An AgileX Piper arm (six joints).
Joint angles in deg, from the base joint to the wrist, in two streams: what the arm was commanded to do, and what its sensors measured. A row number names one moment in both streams.
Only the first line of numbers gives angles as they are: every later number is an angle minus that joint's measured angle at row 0.
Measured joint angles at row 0: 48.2, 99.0, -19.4, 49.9, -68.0, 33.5
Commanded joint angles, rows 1 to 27: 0.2, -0.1, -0.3, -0.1, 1.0, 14.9; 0.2, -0.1, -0.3, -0.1, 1.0, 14.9; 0.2, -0.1, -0.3, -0.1, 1.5, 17.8; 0.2, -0.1, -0.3, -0.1, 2.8, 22.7; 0.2, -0.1, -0.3, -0.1, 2.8, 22.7; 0.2, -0.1, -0.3, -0.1, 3.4, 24.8; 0.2, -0.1, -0.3, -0.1, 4.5, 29.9; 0.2, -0.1, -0.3, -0.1, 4.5, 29.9; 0.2, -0.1, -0.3, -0.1, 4.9, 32.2; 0.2, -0.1, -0.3, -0.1, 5.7, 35.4; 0.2, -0.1, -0.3, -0.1, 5.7, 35.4; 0.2, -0.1, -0.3, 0.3, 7.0, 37.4; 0.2, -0.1, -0.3, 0.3, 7.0, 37.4; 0.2, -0.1, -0.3, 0.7, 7.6, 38.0; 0.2, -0.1, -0.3, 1.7, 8.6, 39.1; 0.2, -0.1, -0.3, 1.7, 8.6, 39.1; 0.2, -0.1, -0.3, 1.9, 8.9, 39.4; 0.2, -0.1, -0.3, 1.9, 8.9, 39.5; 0.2, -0.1, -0.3, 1.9, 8.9, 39.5; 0.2, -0.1, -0.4, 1.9, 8.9, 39.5; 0.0, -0.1, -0.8, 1.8, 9.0, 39.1; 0.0, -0.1, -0.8, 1.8, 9.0, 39.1; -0.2, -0.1, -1.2, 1.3, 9.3, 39.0; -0.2, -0.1, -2.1, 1.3, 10.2, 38.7; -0.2, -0.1, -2.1, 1.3, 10.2, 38.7; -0.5, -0.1, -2.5, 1.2, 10.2, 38.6; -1.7, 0.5, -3.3, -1.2, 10.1, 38.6
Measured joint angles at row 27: -0.5, 0.1, -2.0, 1.2, 9.9, 38.9
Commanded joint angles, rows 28 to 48: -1.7, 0.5, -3.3, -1.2, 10.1, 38.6; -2.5, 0.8, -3.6, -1.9, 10.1, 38.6; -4.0, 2.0, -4.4, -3.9, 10.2, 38.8; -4.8, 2.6, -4.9, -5.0, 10.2, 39.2; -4.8, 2.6, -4.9, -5.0, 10.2, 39.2; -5.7, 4.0, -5.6, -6.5, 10.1, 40.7; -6.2, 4.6, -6.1, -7.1, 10.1, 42.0; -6.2, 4.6, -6.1, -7.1, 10.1, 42.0; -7.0, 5.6, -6.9, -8.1, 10.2, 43.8; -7.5, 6.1, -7.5, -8.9, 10.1, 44.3; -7.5, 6.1, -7.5, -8.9, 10.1, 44.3; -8.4, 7.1, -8.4, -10.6, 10.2, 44.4; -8.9, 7.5, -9.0, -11.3, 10.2, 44.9; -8.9, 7.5, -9.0, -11.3, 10.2, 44.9; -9.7, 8.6, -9.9, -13.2, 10.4, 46.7; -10.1, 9.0, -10.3, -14.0, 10.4, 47.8; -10.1, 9.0, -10.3, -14.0, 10.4, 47.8; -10.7, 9.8, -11.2, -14.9, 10.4, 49.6; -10.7, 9.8, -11.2, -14.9, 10.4, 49.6; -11.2, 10.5, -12.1, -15.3, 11.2, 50.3; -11.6, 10.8, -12.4, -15.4, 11.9, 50.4
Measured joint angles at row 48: -10.6, 10.2, -11.1, -13.9, 10.6, 49.2
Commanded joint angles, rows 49 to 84: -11.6, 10.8, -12.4, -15.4, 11.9, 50.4; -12.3, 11.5, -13.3, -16.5, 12.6, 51.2; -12.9, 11.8, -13.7, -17.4, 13.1, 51.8; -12.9, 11.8, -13.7, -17.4, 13.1, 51.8; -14.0, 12.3, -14.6, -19.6, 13.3, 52.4; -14.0, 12.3, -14.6, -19.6, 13.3, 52.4; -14.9, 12.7, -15.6, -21.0, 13.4, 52.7; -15.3, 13.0, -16.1, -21.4, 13.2, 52.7; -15.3, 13.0, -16.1, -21.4, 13.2, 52.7; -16.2, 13.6, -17.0, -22.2, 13.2, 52.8; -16.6, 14.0, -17.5, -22.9, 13.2, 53.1; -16.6, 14.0, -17.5, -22.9, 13.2, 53.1; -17.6, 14.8, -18.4, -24.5, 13.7, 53.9; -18.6, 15.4, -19.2, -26.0, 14.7, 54.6; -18.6, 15.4, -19.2, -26.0, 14.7, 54.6; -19.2, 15.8, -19.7, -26.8, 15.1, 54.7; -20.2, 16.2, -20.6, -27.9, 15.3, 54.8; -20.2, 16.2, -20.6, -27.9, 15.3, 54.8; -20.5, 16.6, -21.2, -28.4, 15.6, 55.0; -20.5, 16.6, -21.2, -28.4, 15.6, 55.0; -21.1, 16.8, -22.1, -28.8, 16.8, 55.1; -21.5, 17.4, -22.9, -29.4, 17.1, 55.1; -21.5, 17.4, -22.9, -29.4, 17.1, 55.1; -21.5, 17.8, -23.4, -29.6, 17.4, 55.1; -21.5, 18.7, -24.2, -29.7, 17.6, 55.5; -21.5, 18.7, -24.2, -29.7, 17.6, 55.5; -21.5, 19.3, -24.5, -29.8, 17.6, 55.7; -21.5, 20.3, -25.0, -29.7, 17.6, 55.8; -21.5, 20.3, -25.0, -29.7, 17.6, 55.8; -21.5, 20.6, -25.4, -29.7, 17.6, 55.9; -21.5, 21.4, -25.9, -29.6, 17.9, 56.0; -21.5, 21.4, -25.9, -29.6, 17.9, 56.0; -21.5, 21.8, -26.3, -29.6, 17.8, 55.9; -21.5, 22.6, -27.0, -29.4, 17.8, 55.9; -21.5, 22.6, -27.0, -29.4, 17.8, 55.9; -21.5, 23.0, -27.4, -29.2, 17.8, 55.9
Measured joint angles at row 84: -21.2, 22.3, -26.1, -29.0, 17.7, 55.5
